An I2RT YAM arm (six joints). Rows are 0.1 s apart.
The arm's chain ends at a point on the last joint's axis. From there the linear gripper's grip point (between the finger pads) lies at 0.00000 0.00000 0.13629 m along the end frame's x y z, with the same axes.
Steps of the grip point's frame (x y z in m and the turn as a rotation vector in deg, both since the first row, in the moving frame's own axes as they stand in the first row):
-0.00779 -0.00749 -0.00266 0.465 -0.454 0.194
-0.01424 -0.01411 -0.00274 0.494 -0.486 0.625
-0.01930 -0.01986 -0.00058 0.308 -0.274 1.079
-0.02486 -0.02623 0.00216 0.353 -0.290 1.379
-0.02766 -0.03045 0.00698 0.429 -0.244 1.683
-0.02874 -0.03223 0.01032 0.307 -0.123 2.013
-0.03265 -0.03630 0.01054 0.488 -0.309 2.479
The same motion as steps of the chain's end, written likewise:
-0.00671 -0.00638 -0.00265 0.465 -0.454 0.194
-0.01309 -0.01293 -0.00273 0.494 -0.486 0.625
-0.01866 -0.01912 -0.00058 0.308 -0.274 1.079
-0.02418 -0.02538 0.00216 0.353 -0.290 1.379
-0.02709 -0.02942 0.00699 0.429 -0.244 1.683
-0.02846 -0.03149 0.01032 0.307 -0.123 2.013
-0.03194 -0.03512 0.01055 0.488 -0.309 2.479

